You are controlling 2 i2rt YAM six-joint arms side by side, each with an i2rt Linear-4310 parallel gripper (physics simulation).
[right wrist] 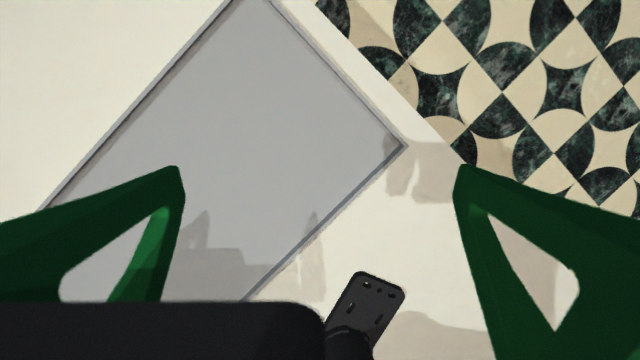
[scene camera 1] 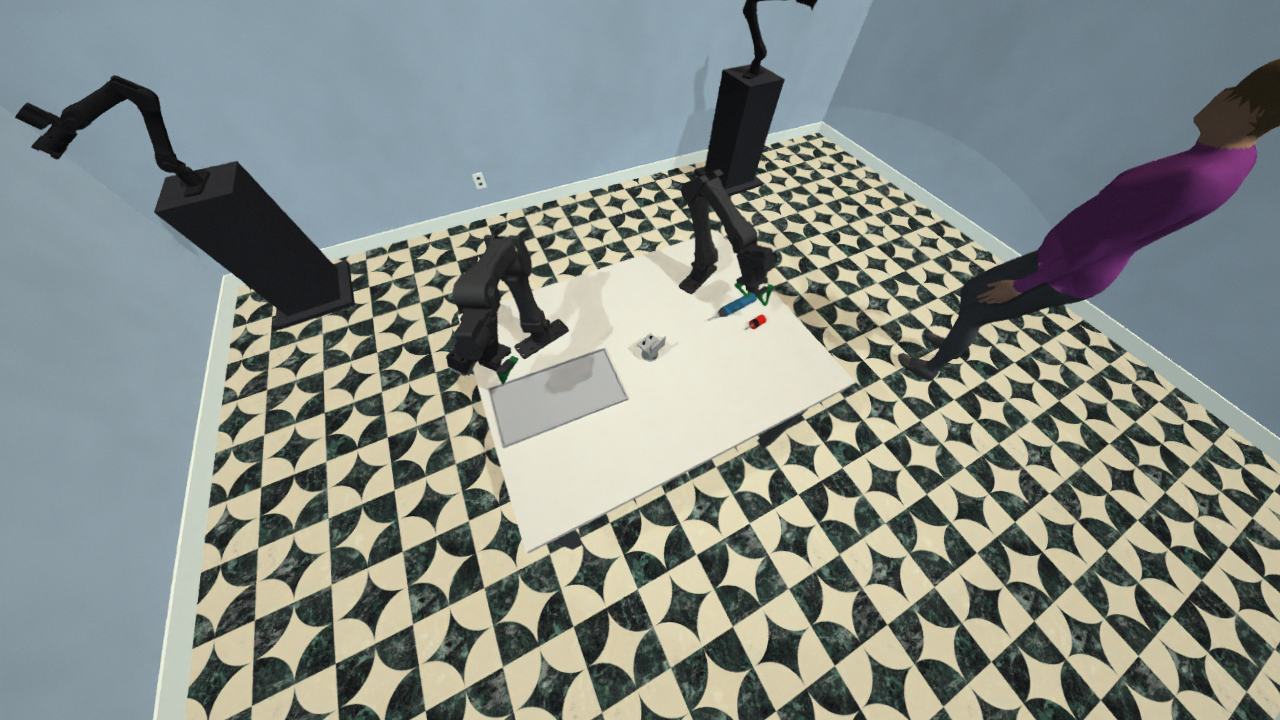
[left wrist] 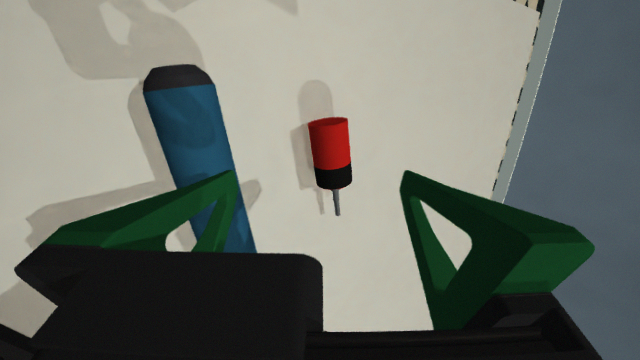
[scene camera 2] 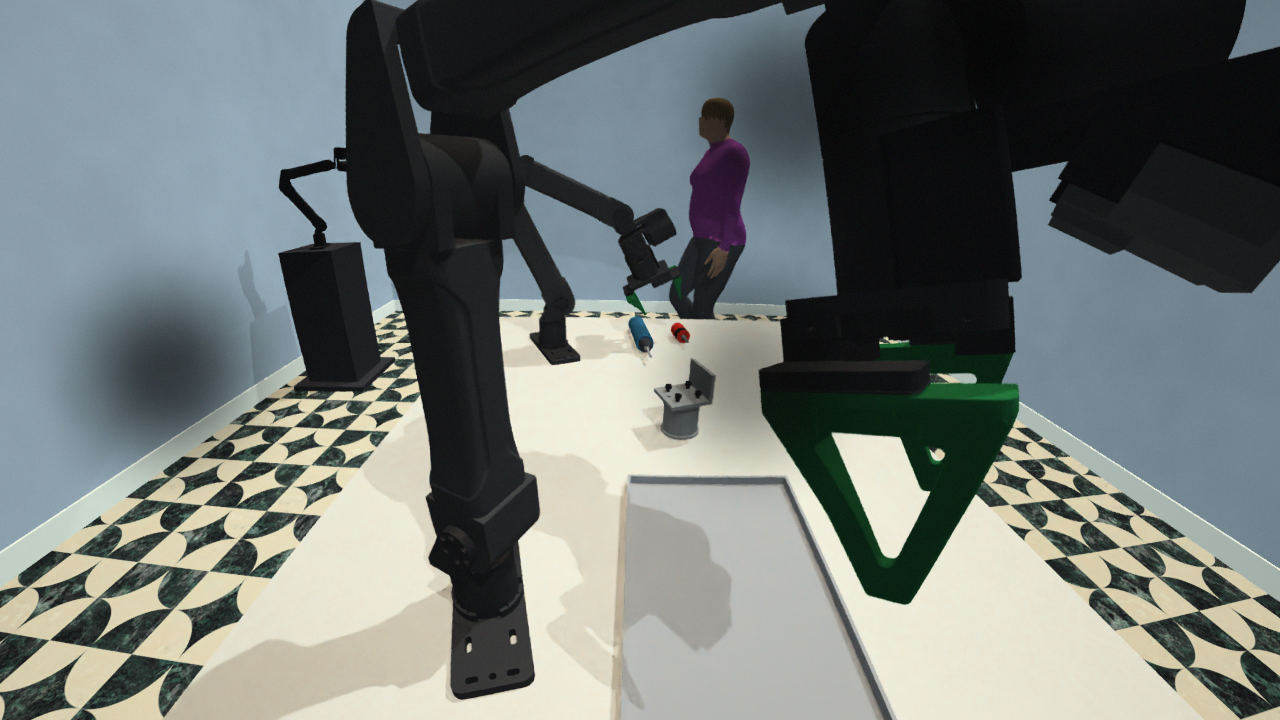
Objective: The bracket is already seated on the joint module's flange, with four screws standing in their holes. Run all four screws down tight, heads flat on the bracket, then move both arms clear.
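The grey bracket with an upright plate sits on the round joint module on the table. Four dark screws stand up from the bracket's flat part. A blue screwdriver and a shorter red and black screwdriver lie on the table. My left gripper is open above them; the red driver shows between its fingertips, and its left finger overlaps the blue driver in the left wrist view. My right gripper is open and empty near the grey tray.
The shallow grey tray lies at the table's left in scene camera 1. A person in purple stands beyond the table. Two black pedestals with arms stand behind it.
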